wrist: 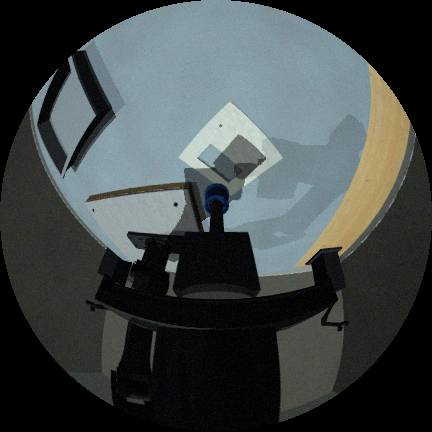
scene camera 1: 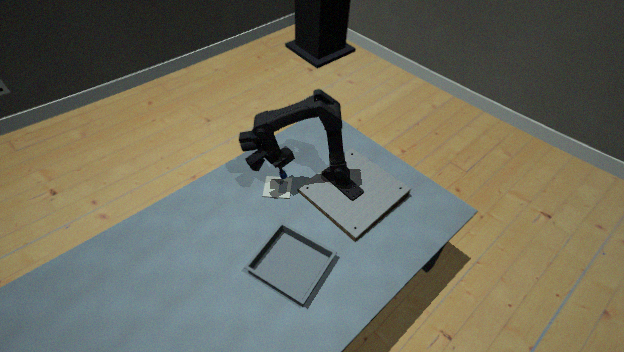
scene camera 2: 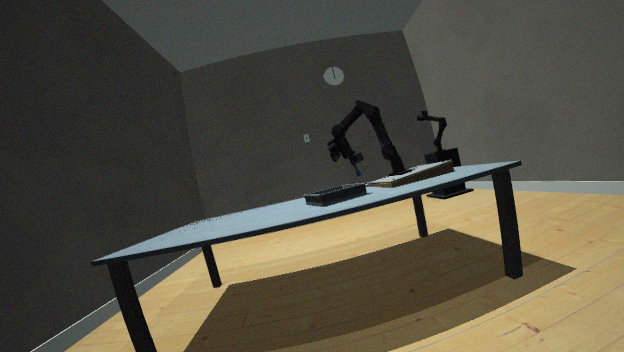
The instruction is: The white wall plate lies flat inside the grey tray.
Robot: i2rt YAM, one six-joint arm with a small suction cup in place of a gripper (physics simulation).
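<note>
The white wall plate (scene camera 1: 267,189) (wrist: 231,125), with a rectangular opening and a small hole, lies flat on the blue-grey table, outside the tray. A shadow covers part of it. I cannot make it out in scene camera 2. The grey tray (scene camera 1: 292,267) (scene camera 2: 332,196) (wrist: 72,120) stands apart from the plate, and its inside is empty. My suction cup (scene camera 1: 283,174) (scene camera 2: 358,173) (wrist: 217,192), blue at the tip, is open and holds nothing. It hangs above the table near one edge of the plate; the wrist view shows it beside the plate's near corner.
The arm's base stands on a pale wooden board (scene camera 1: 380,200) (scene camera 2: 415,175) (wrist: 145,210), close to the plate. The tray's raised walls stand on the table (scene camera 1: 165,270) in front of the board. A black pedestal (scene camera 1: 320,30) stands on the floor beyond the table.
</note>
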